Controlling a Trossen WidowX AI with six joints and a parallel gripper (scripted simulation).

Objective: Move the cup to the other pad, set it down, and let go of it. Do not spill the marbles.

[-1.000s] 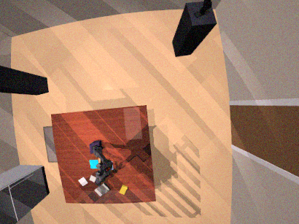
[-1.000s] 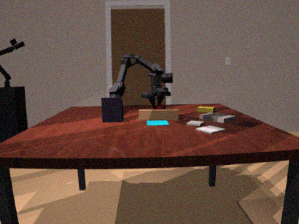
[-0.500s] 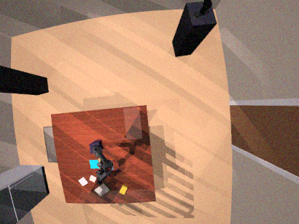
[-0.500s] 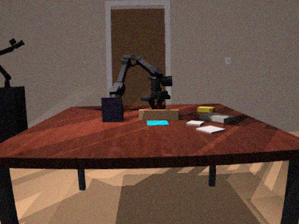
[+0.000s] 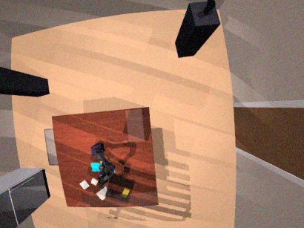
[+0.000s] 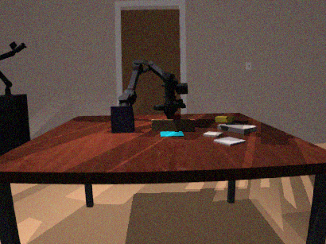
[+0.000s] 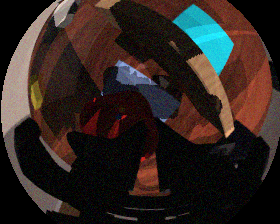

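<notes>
My gripper tip is now 3 cm short of the light blue pad, 2 cm to the right of it and 4 cm above it. Round my gripper tip: cyan pad 2 cm behind, 17 cm to the right, 4 cm below; then red cup 3 cm ahead, 1 cm to the left; then tan bar 8 cm to the right, 2 cm below.
</notes>
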